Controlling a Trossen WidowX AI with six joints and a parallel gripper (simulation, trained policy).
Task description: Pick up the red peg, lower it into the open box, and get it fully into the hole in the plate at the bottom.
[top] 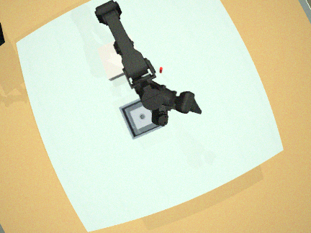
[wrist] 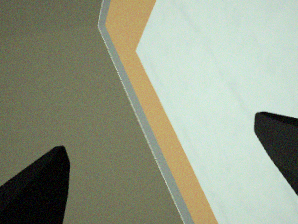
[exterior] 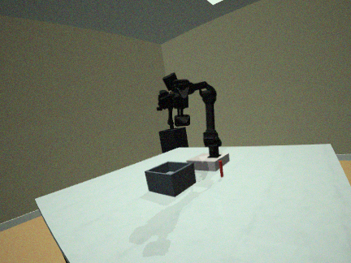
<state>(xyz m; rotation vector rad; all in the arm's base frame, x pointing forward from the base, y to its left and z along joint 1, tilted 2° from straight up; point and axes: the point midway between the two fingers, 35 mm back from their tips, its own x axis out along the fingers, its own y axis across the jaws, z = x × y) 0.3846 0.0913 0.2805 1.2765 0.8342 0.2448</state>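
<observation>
My gripper tip is 29 cm above the red peg and 23 cm past it. The rest, counted from my gripper tip: light grey plate: 29 cm below, 18 cm to the right, 7 cm behind; dark grey box: 31 cm below, 18 cm to the right, 7 cm behind.
</observation>
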